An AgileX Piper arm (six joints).
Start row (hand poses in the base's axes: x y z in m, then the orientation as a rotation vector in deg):
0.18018, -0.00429, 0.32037, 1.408, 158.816, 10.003
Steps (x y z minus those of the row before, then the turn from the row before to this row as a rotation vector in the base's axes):
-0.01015, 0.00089, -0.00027, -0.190, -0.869, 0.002
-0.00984, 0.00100, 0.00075, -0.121, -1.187, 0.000
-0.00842, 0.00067, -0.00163, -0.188, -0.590, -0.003
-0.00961, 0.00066, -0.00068, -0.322, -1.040, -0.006
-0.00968, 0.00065, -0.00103, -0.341, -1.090, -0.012
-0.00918, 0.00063, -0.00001, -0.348, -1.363, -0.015
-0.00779, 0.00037, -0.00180, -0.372, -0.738, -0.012
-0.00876, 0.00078, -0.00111, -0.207, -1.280, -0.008
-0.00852, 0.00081, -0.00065, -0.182, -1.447, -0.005
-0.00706, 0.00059, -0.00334, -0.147, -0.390, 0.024
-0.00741, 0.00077, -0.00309, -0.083, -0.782, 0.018
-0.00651, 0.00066, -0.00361, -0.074, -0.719, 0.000
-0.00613, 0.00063, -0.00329, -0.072, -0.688, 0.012
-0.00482, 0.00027, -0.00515, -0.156, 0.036, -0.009
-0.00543, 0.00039, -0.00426, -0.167, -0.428, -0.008
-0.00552, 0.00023, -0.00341, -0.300, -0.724, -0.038
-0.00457, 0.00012, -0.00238, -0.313, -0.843, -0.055
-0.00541, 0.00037, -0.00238, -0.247, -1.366, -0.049
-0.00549, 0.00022, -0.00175, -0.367, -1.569, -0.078
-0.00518, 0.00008, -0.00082, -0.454, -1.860, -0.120
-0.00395, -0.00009, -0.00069, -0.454, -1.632, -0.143
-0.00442, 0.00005, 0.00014, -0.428, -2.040, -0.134
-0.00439, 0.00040, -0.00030, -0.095, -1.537, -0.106
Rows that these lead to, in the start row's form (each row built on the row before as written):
0.17003, -0.00340, 0.32010, 1.276, 157.965, 9.711
0.16019, -0.00240, 0.32085, 1.137, 156.791, 9.505
0.15177, -0.00173, 0.31922, 1.037, 156.217, 9.228
0.14216, -0.00107, 0.31854, 0.866, 155.203, 8.755
0.13248, -0.00042, 0.31751, 0.695, 154.139, 8.257
0.12330, 0.00021, 0.31750, 0.507, 152.801, 7.745
0.11551, 0.00058, 0.31570, 0.353, 152.087, 7.225
0.10675, 0.00136, 0.31459, 0.214, 150.821, 6.912
0.09823, 0.00217, 0.31394, 0.071, 149.386, 6.631
0.09117, 0.00276, 0.31060, -0.035, 149.006, 6.437
0.08376, 0.00353, 0.30751, -0.132, 148.230, 6.314
0.07725, 0.00419, 0.30390, -0.198, 147.516, 6.198
0.07112, 0.00482, 0.30061, -0.277, 146.833, 6.091
0.06630, 0.00509, 0.29546, -0.323, 146.877, 5.889
0.06087, 0.00548, 0.29120, -0.397, 146.458, 5.660
0.05535, 0.00571, 0.28779, -0.498, 145.749, 5.243
0.05078, 0.00583, 0.28541, -0.587, 144.920, 4.803
0.04537, 0.00620, 0.28303, -0.677, 143.565, 4.439
0.03988, 0.00642, 0.28128, -0.786, 142.010, 3.912
0.03470, 0.00650, 0.28046, -0.887, 140.166, 3.261
0.03075, 0.00641, 0.27977, -0.953, 138.547, 2.613
0.02633, 0.00646, 0.27991, -1.025, 136.518, 2.001
0.02194, 0.00686, 0.27961, -0.965, 134.983, 1.813

